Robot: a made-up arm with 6 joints.
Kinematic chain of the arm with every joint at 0, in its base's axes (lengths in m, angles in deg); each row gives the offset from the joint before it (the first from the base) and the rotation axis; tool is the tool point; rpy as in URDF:
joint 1: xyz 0 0 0.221 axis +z
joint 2: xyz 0 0 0 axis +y
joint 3: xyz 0.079 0 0.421 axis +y
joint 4: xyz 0.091 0 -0.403 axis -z
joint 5: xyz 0 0 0 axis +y
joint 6: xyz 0.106 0 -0.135 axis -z
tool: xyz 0 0 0 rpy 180 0 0
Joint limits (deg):
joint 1: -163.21..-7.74
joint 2: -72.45..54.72
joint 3: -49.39..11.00
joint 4: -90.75..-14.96
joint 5: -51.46..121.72
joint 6: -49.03..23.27
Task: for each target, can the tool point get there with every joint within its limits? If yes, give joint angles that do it. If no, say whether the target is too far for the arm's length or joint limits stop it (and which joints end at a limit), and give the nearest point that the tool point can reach.
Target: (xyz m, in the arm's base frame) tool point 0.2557 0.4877 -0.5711
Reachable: no: joint limits stop it (at a limit: joint 1, joint 2) | nearest point 0.2922 0.0758 -0.1301 | short by 0.605 m
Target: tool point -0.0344 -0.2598 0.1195
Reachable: yes | joints -105.89 -7.82 -4.21 -50.19 21.35 5.34
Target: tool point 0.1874 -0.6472 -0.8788
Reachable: no: too far | nearest point 0.1346 -0.4649 -0.1760 | short by 0.728 m
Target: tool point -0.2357 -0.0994 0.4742
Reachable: yes | joints -129.70 -55.45 -21.24 -81.08 82.15 -7.74
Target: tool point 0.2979 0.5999 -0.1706
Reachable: no: joint limits stop it (at a limit: joint 1, joint 2) | nearest point 0.2741 0.1292 -0.0409 | short by 0.489 m
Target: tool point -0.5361 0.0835 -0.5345
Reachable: no: joint limits stop it (at a limit: joint 1, joint 2, joint 3, joint 4) | nearest point -0.4312 -0.0557 -0.1656 | short by 0.408 m
